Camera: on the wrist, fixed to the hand. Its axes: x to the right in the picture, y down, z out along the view.
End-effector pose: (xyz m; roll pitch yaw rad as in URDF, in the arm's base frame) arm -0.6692 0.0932 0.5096 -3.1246 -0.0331 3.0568
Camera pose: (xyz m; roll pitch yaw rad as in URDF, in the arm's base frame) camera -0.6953 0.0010 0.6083 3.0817 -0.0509 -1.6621
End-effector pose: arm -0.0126 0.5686 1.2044 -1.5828 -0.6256 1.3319
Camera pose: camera 0.0706 0.5079 1.2955 1.5133 -0.9531 -1.7722
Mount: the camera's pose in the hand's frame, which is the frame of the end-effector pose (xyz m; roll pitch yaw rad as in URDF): 0.0215 -0.0957 -0.0964 -0.0269 0.0337 -1.5626
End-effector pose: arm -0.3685 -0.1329 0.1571 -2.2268 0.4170 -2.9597
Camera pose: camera -0.4447 -0.1286 0.2715 -2.5117 -0.8324 -1.9126
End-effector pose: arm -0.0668 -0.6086 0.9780 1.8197 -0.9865 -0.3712
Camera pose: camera 0.0403 -0.5247 0.9579 1.7251 0.5502 -0.0379
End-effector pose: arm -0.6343 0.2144 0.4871 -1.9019 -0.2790 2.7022
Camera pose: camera -0.5971 0.2633 0.6101 2.3542 -1.1716 -1.2933
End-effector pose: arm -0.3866 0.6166 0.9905 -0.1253 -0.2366 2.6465
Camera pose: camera -0.3714 0.7300 0.9142 0.2097 -0.0910 1.0622
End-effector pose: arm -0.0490 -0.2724 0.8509 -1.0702 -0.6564 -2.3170
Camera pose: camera -0.1408 -0.1794 0.8939 0.9553 -0.7570 1.6008
